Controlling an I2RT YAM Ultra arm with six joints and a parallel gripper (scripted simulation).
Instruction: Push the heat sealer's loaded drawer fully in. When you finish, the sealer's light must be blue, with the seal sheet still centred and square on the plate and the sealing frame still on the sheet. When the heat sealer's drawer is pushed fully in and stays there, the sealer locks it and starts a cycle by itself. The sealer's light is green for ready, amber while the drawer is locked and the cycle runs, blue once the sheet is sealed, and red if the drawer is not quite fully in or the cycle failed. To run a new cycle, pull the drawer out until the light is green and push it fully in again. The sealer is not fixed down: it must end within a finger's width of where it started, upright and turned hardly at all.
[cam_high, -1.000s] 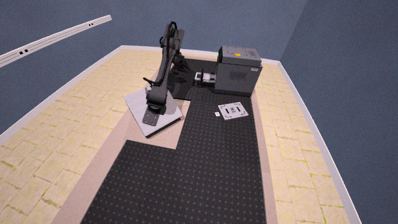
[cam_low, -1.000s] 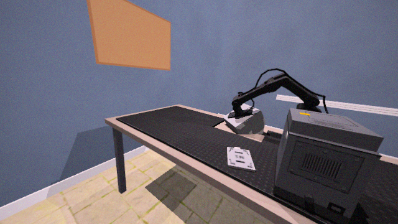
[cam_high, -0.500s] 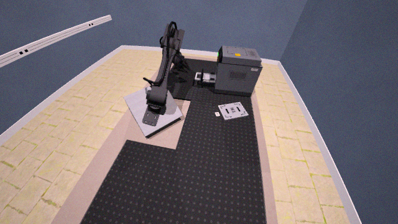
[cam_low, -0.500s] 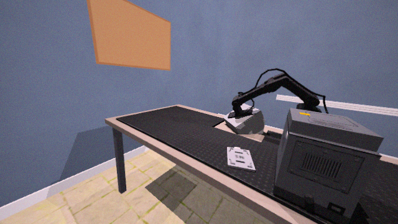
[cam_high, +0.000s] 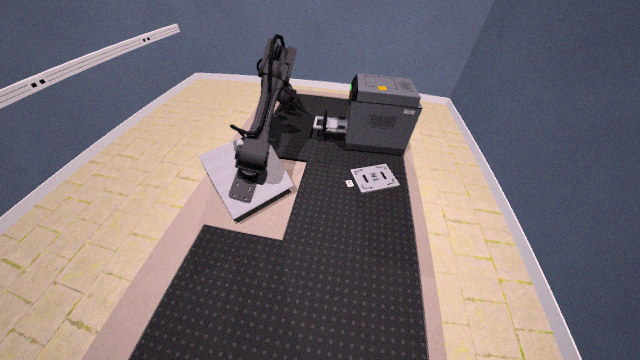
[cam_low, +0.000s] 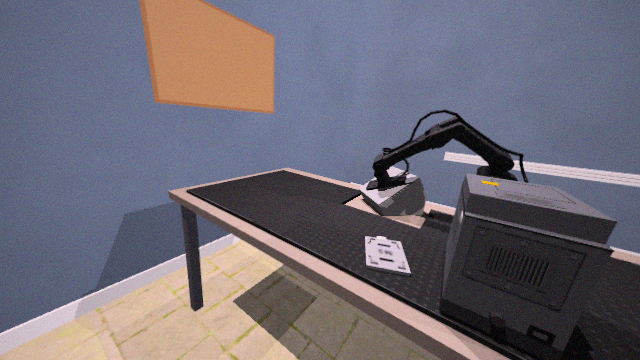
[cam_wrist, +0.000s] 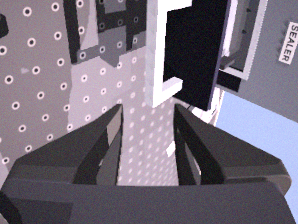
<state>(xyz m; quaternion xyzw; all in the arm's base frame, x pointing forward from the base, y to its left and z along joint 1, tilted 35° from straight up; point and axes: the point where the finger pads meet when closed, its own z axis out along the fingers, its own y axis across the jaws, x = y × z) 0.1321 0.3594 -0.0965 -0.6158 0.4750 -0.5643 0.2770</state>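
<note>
Now: hand 170 mm short of the sealer drawer, 10 mm to the left of it and 60 mm above it. From my hand the other things lie so: white tag (210 mm ahead, 300 mm to the right, 120 mm below).
</note>
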